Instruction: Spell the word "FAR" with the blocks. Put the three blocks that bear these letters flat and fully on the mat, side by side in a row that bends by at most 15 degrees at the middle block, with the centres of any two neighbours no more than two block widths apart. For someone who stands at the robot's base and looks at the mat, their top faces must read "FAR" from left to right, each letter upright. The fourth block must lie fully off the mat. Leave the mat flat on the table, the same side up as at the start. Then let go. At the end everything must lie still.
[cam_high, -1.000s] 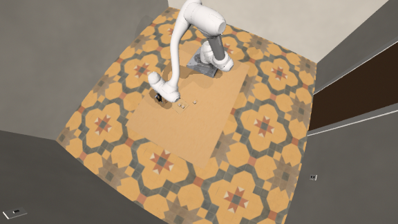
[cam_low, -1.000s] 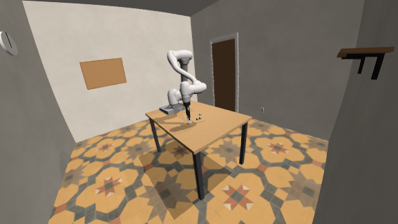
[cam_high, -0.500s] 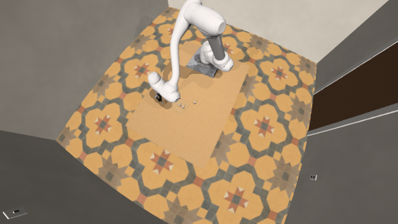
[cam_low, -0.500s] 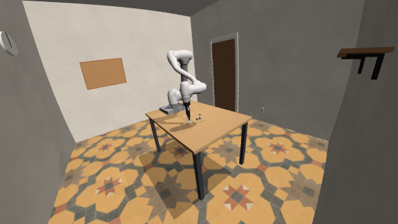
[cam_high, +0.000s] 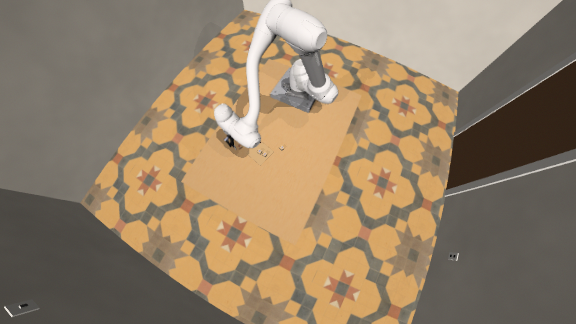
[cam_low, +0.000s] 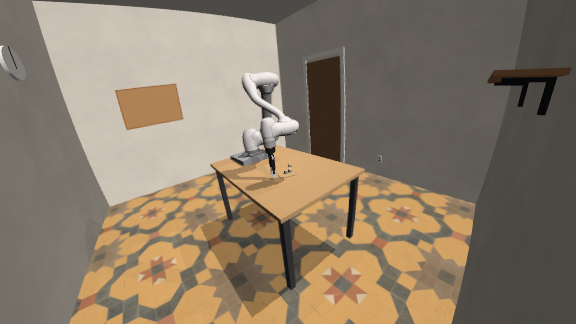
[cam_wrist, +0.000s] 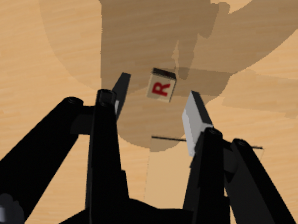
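My gripper is now 6 cm above the R block. Also, from my hand: tan mat 15 cm to the left, 7 cm below, 1 cm behind.
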